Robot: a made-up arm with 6 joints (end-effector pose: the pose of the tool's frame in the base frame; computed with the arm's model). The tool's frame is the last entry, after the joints. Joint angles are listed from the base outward.
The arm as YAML. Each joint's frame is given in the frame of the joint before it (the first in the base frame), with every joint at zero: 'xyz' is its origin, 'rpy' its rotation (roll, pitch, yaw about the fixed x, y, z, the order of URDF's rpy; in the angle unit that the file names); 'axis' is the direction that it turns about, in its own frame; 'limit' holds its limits. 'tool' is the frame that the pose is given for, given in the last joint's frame.
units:
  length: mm
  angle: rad
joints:
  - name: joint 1
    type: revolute
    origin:
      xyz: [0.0, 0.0, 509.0]
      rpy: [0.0, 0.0, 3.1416]
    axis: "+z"
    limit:
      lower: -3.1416
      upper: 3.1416
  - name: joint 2
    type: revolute
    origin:
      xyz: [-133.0, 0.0, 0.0]
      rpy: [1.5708, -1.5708, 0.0]
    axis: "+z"
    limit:
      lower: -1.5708
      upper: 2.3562
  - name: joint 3
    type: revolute
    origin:
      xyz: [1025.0, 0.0, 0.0]
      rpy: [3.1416, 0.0, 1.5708]
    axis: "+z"
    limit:
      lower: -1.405
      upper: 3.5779
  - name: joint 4
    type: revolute
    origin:
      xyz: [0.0, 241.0, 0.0]
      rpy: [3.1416, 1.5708, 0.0]
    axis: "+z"
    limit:
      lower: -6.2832
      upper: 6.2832
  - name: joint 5
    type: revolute
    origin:
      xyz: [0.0, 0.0, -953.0]
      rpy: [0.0, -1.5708, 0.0]
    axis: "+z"
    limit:
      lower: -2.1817
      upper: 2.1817
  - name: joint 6
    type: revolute
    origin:
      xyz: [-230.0, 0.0, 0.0]
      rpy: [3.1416, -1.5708, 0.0]
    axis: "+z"
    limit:
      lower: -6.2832
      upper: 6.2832
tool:
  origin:
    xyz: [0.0, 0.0, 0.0]
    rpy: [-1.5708, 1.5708, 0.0]
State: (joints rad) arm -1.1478 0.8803 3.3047 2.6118 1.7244 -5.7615
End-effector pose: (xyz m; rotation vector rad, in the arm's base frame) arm 0.1877 -0.1371 1.7313 1.8879 -0.8290 0.3016
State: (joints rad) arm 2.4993 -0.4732 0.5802 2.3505 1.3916 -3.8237
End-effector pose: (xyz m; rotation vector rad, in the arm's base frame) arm -0.1656 -0.0771 2.3258 0.3686 -1.5244 -2.6808
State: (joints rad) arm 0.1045 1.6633 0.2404 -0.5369 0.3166 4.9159
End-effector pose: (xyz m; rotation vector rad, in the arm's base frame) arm 1.6204 0.1331 -0.6999 1.5043 0.7055 -1.0615
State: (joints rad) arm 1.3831 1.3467 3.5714 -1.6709 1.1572 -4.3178
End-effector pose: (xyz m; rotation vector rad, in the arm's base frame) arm 0.2659 0.2771 1.4328 1.7661 -0.5991 0.1039
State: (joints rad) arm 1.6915 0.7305 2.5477 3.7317 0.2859 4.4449
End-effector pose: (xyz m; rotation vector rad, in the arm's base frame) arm -0.0062 0.3510 2.3650 -0.1603 -1.4104 -0.1195
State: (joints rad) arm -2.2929 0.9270 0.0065 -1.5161 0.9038 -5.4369
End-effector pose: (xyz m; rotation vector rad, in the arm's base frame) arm -1.3354 -1.2432 0.4044 -0.7180 -0.0480 2.8399
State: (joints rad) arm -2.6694 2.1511 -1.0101 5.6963 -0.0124 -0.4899
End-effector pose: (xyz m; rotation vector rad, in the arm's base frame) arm 0.1764 0.0883 -0.2684 -2.0140 -0.4963 0.2555
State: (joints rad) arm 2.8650 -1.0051 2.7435 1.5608 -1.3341 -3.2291
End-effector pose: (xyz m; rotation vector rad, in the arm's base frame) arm 1.4301 -0.1736 0.2879 -0.8630 -0.3798 1.0718
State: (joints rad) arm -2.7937 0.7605 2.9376 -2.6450 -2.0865 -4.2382
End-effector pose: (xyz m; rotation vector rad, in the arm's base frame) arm 0.0151 -0.0959 1.7040 -2.0085 0.9002 0.9801
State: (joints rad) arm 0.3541 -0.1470 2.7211 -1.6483 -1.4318 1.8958
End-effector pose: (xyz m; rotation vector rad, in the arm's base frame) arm -1.0498 -0.1460 1.5399 1.5626 2.6636 0.0292
